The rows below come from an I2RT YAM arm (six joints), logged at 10 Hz.
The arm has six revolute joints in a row. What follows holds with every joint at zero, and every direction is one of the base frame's. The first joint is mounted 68 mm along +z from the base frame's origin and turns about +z. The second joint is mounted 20 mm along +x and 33.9 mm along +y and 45.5 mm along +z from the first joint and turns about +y. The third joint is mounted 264 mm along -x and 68.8 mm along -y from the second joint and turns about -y. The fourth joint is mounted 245 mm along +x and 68.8 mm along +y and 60 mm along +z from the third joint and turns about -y. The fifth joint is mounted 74 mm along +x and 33.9 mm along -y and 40.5 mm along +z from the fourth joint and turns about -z. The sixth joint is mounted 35.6 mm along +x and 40.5 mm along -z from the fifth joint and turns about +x. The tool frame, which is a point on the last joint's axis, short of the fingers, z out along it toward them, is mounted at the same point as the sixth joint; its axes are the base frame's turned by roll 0, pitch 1.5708 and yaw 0 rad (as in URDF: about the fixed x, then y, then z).
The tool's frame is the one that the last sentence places.
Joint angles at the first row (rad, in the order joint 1, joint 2, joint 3, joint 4, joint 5, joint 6):
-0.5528, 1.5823, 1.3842, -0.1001, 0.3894, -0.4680
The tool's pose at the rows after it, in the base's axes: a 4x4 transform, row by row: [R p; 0 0 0 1], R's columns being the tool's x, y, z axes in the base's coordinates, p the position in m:
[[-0.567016, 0.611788, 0.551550, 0.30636], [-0.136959, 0.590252, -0.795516, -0.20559], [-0.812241, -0.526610, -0.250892, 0.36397], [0, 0, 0, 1]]
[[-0.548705, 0.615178, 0.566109, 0.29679], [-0.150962, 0.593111, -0.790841, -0.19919], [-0.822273, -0.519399, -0.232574, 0.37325], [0, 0, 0, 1]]
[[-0.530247, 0.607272, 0.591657, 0.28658], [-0.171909, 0.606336, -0.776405, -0.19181], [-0.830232, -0.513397, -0.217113, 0.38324], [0, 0, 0, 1]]
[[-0.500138, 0.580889, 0.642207, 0.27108], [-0.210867, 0.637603, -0.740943, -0.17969], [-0.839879, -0.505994, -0.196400, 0.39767], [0, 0, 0, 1]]
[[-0.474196, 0.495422, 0.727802, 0.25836], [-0.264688, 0.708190, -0.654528, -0.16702], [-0.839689, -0.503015, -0.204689, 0.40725], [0, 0, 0, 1]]
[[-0.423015, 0.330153, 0.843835, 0.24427], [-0.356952, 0.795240, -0.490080, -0.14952], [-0.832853, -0.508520, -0.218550, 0.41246], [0, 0, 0, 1]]
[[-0.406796, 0.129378, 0.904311, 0.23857], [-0.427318, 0.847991, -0.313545, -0.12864], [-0.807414, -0.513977, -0.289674, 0.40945], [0, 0, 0, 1]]
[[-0.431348, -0.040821, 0.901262, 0.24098], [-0.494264, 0.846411, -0.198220, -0.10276], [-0.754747, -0.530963, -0.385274, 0.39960], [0, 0, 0, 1]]
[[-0.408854, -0.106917, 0.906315, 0.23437], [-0.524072, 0.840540, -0.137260, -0.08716], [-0.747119, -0.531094, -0.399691, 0.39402], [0, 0, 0, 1]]
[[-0.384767, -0.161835, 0.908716, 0.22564], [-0.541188, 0.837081, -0.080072, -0.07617], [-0.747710, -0.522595, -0.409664, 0.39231], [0, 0, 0, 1]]
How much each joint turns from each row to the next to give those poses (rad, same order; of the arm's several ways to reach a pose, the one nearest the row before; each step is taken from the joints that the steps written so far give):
-0.0009, -0.0337, -0.0139, 0.0029, 0.0075, 0.0017
0.0000, -0.0444, -0.0142, -0.0082, -0.0126, -0.0002
-0.0001, -0.0472, -0.0108, -0.0167, -0.0276, -0.0043
0.0005, -0.0711, -0.0127, -0.0315, -0.0594, -0.0100
-0.0005, -0.0600, -0.0055, -0.0570, -0.1224, -0.0220
0.0013, -0.0720, -0.0236, -0.0594, -0.2006, -0.0511
0.0350, -0.0400, -0.0043, -0.1140, -0.1501, -0.0668
0.0879, -0.0170, -0.0067, -0.1154, -0.0206, -0.0756
0.0430, -0.0444, -0.0415, -0.0206, -0.0199, -0.0176
0.0240, -0.0398, -0.0225, -0.0323, -0.0337, -0.0110

